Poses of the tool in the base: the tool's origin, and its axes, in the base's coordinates. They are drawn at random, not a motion.
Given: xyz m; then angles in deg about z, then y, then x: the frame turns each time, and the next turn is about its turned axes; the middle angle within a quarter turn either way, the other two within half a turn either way.
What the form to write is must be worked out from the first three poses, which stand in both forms.
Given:
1: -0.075 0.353 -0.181 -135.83 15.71 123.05
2: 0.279 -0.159 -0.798 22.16 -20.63 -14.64
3: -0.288 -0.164 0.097 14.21 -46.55 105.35
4: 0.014 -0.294 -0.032 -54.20 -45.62 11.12
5: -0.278 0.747 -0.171 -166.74 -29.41 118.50
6: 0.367 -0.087 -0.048 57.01 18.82 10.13
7: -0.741 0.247 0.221 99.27 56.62 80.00
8: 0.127 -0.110 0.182 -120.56 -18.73 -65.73
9: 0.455 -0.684 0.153 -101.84 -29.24 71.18
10: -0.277 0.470 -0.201 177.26 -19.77 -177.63
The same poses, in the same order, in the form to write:
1: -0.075 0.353 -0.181 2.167 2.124 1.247
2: 0.279 -0.159 -0.798 2.890 0.438 -2.550
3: -0.288 -0.164 0.097 -1.126 1.754 2.401
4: 0.014 -0.294 -0.032 2.464 0.814 2.955
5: -0.278 0.747 -0.171 2.063 1.999 2.141
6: 0.367 -0.087 -0.048 0.489 0.372 0.476
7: -0.741 0.247 0.221 0.308 1.475 0.576
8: 0.127 -0.110 0.182 -0.390 1.171 -1.927
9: 0.455 -0.684 0.153 2.770 1.285 2.105
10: -0.277 0.470 -0.201 -3.068 2.794 -3.027
